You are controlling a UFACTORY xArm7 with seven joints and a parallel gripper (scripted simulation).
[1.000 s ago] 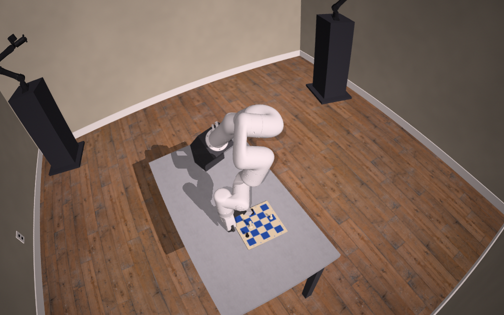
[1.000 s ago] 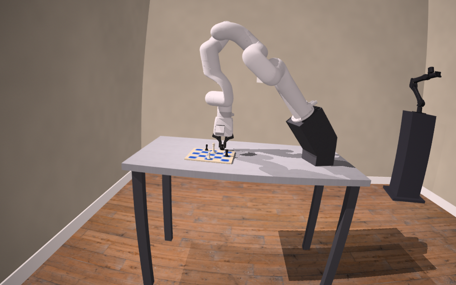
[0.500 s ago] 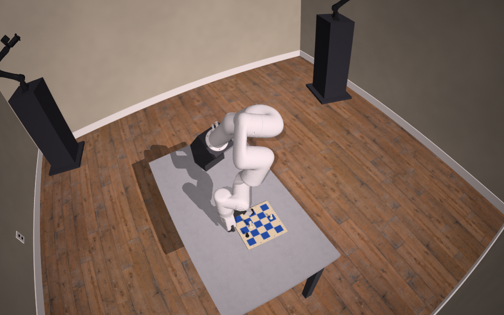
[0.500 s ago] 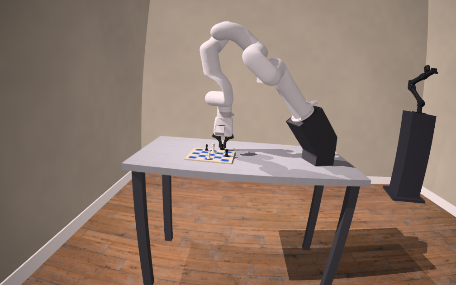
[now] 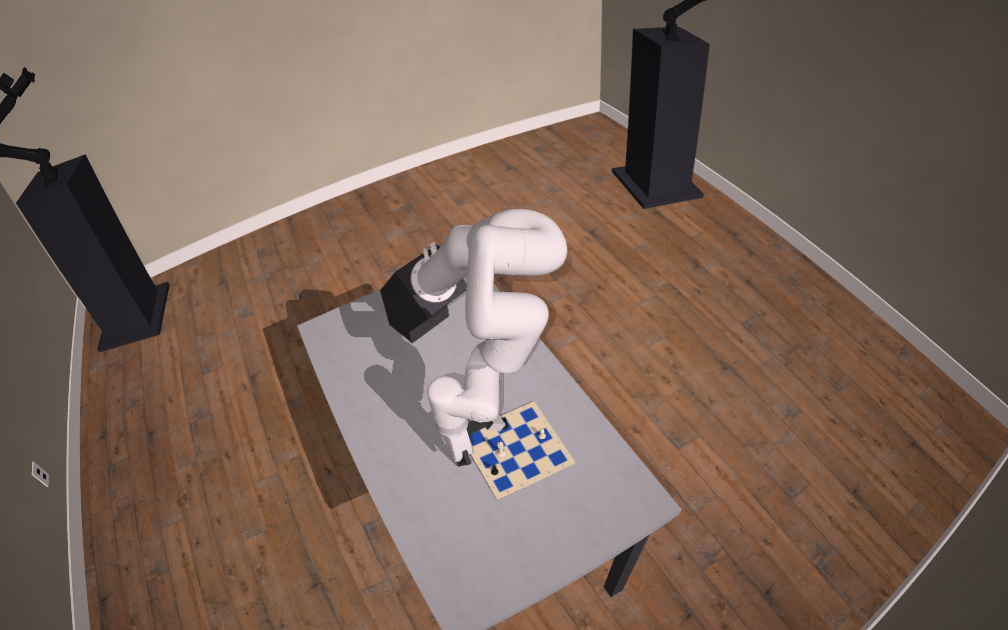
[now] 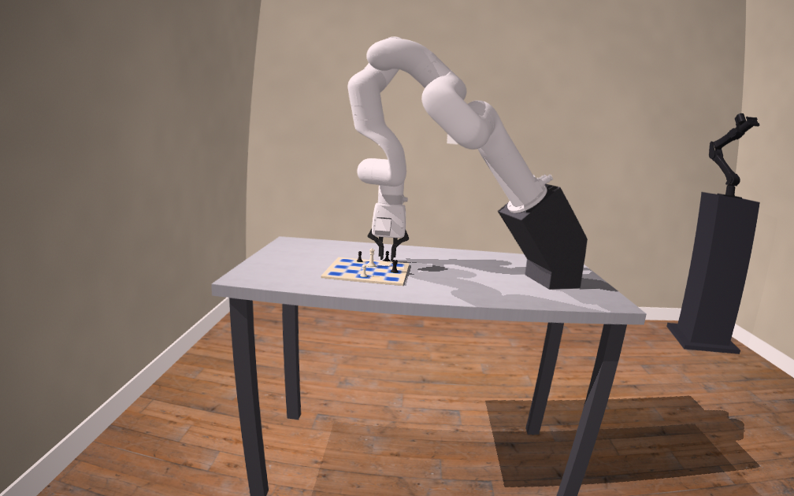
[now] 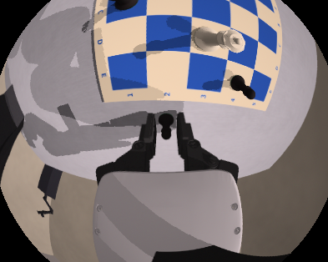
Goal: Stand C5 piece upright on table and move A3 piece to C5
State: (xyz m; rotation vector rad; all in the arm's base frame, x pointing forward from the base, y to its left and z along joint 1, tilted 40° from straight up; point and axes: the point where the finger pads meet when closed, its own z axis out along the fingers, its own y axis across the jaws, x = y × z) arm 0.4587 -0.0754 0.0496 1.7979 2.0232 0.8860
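Right now my hand is 220 mm to the right of the white pawn and 10 mm above it. Also, from my hand: tall white piece (100 mm to the left, 20 mm ahead, 10 mm above); then chessboard (140 mm to the left, 20 mm below, 10 mm ahead).
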